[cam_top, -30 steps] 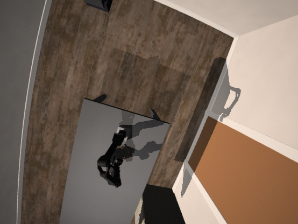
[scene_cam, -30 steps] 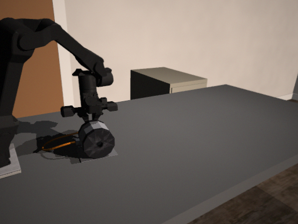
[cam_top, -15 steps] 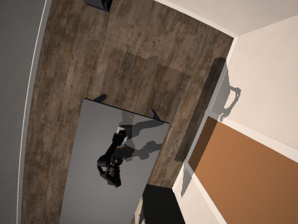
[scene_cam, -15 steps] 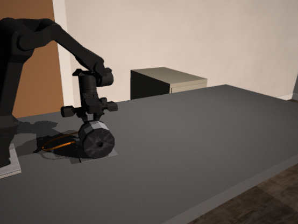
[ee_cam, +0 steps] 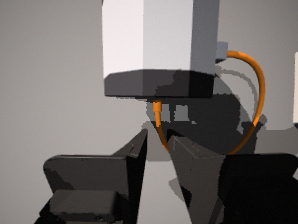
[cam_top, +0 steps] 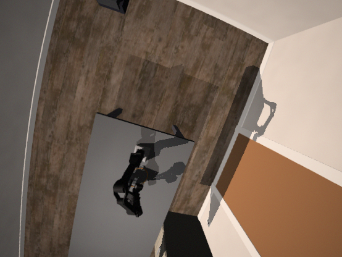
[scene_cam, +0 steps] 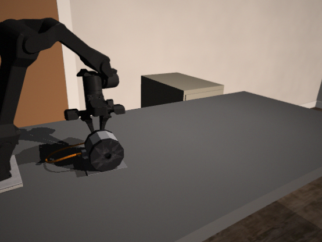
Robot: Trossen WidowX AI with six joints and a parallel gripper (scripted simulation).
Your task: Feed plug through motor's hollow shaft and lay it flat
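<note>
Now: hand 50 mm to the left of the grey plug, 40 mm above it and 20 mm past it. Also, from my hand: thin grey plate 90 mm below, 80 mm to the right, 30 mm behind.
</note>
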